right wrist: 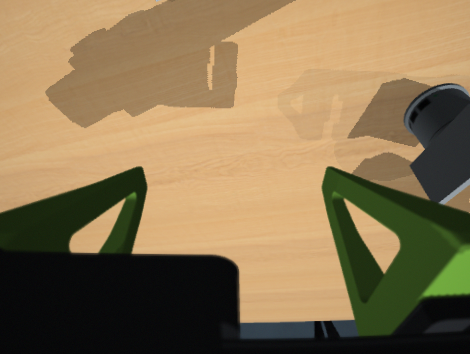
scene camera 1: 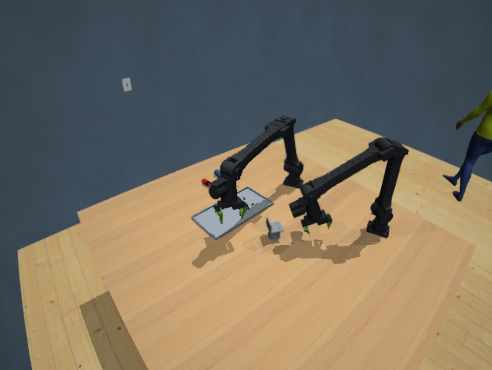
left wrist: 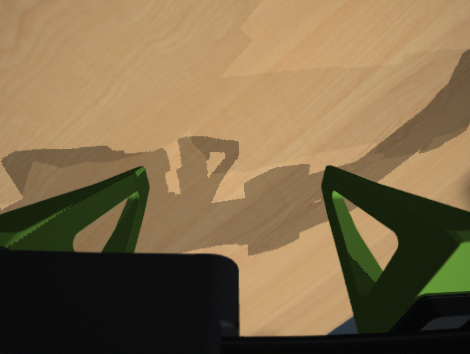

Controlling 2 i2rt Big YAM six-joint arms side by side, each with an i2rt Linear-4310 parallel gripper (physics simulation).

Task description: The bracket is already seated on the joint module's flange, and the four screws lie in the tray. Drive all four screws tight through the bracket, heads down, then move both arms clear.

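Frame: origin at the left arm's base, x right, y ahead, z up, level; metres.
Seen in the pictures: left gripper, between the fingertips: [scene camera 1: 318, 231] [left wrist: 235, 176]; right gripper, between the fingertips: [right wrist: 234, 176] [scene camera 1: 231, 221]; left arm's base, origin of its link: [scene camera 1: 377, 229]; right arm's base, origin of its link: [scene camera 1: 293, 183].
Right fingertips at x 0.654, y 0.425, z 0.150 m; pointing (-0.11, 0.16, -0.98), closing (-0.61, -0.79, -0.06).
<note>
Offsets run from my right fingertips to a thing's top centre. Level surfaces: height alone.
The grey bracket [scene camera 1: 276, 226] [right wrist: 442, 162] sits on the dark joint module {dx -0.160, dy -0.138, dz -0.086 m} [scene camera 1: 274, 237] [right wrist: 434, 114] near the table's middle; in the right wrist view both are cut off at the right edge. Whether its holes hold screws is too small to tell. Small dark specks, apparently screws {dx +0.047, dy -0.308, dz -0.136 m} [scene camera 1: 252, 204], lie in the tray [scene camera 1: 206, 219]; their exact number is unclear. My left gripper [scene camera 1: 318, 230] [left wrist: 235, 176] is open and empty above the table, to the right of the bracket. My right gripper [scene camera 1: 232, 219] [right wrist: 234, 176] is open and empty above the tray's near side, left of the bracket.
A red object {dx +0.380, dy -0.354, dz -0.116 m} [scene camera 1: 206, 182] and a blue object {dx +0.304, dy -0.452, dz -0.109 m} [scene camera 1: 217, 173] lie behind the tray, the blue one partly behind the right arm. Both arms arch over the wooden table {dz -0.150 m} [scene camera 1: 240, 300]. A person [scene camera 1: 472, 155] stands beyond the table at the right.
</note>
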